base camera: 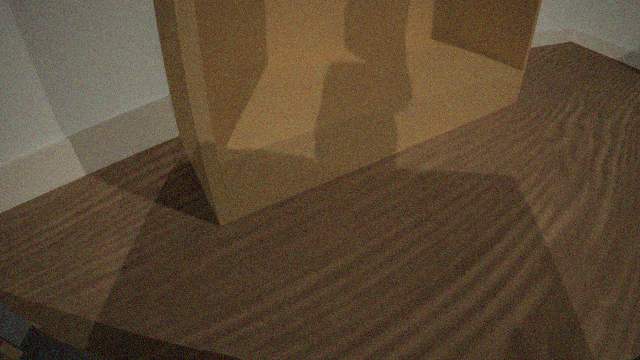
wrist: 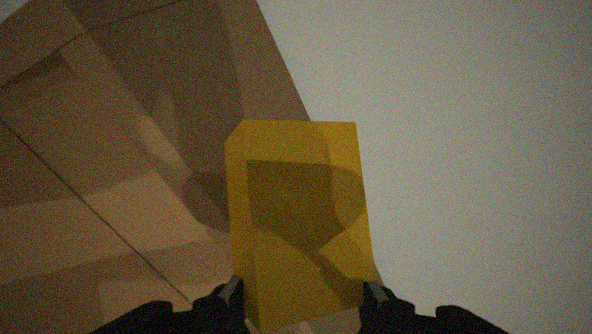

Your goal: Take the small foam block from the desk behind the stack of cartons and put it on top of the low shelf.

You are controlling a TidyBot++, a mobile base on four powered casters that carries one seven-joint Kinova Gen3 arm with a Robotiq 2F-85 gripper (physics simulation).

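Places are measured from the arm's base along level axes (x ahead, y left, z up), in centimetres.
Pixels of known places: gripper, fingertip midpoint: [wrist: 302,294].
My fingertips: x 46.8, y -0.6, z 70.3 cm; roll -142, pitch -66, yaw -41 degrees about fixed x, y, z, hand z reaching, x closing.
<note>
Behind a point stands the place of what it marks.
The foam block [wrist: 300,210] @[x 44.9, y 3.9, z 72.2 cm] is yellow and stands upright in the wrist view, with shadows across its face. My gripper [wrist: 302,294] @[x 46.8, y -0.6, z 70.3 cm] is shut on it, one black finger at each side of its lower end. The light-wood low shelf [base camera: 280,180] @[x 45.5, y 7.3, z -36.0 cm] [wrist: 267,75] @[x 61.8, y 17.5, z 66.3 cm] is close in front in the base view, with its open front partly shaded. Its upper part is cut off there. In the wrist view its wood is behind the block and to the left. The gap between block and shelf cannot be judged. The desk and the cartons do not show.
A pale wall [base camera: 100,60] @[x 56.4, y 41.7, z -19.2 cm] [wrist: 475,150] @[x 85.7, y 3.5, z 88.1 cm] stands behind the shelf, with a light baseboard [base camera: 125,120] @[x 56.2, y 39.8, z -31.9 cm] along its foot. The dark wood floor [base camera: 325,260] @[x 35.4, y 0.7, z -39.7 cm] runs up to the shelf, with a broad shadow across it. Part of a dark bluish object shows at the lower left corner of the base view.
</note>
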